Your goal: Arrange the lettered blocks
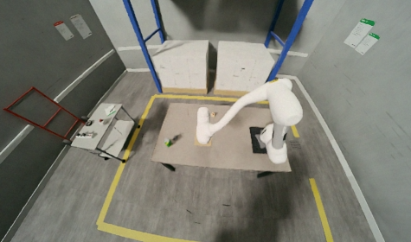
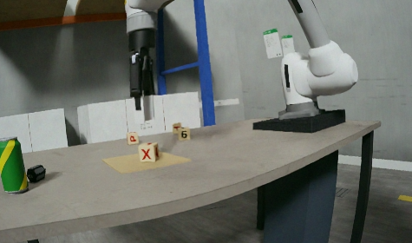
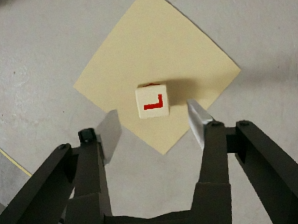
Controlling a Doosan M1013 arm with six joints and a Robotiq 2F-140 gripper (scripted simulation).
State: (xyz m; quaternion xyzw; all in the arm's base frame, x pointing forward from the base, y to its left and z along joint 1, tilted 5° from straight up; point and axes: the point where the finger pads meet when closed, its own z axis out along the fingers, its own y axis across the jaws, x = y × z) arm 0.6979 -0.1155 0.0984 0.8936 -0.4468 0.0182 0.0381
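The tan mat is 130 mm below my hand, 30 mm to the right of it and 10 mm ahead of it. From my hand the other things lie so: block: 450 mm behind, 400 mm to the right, 110 mm below; then small black object: 340 mm ahead, 120 mm below, 70 mm to the right; then yellow can: 410 mm ahead, 70 mm below, 10 mm to the left.
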